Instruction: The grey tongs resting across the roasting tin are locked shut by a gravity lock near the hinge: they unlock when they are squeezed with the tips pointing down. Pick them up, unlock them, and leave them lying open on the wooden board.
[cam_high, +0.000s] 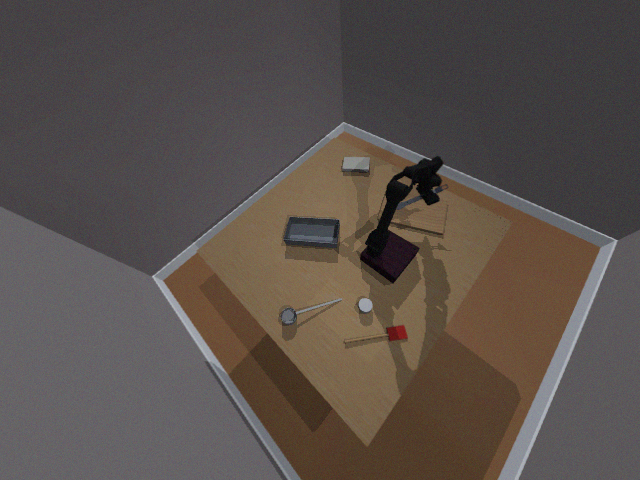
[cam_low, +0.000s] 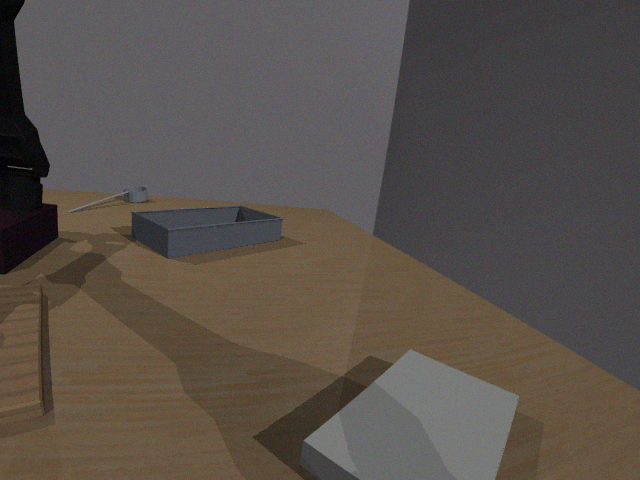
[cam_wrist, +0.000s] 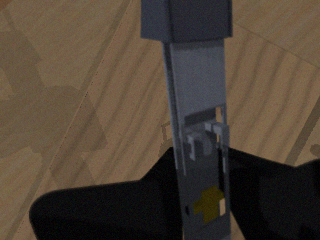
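My gripper tip is 3 cm short of the wooden board, 2 cm to the right of it and 10 cm above it. Also, from my gripper tip: roasting tin 39 cm ahead, 52 cm to the left, 8 cm below; then yellow lock piece 1 cm ahead, 1 cm to the left, 3 cm above; then white block 54 cm ahead, 9 cm to the right, 10 cm below.
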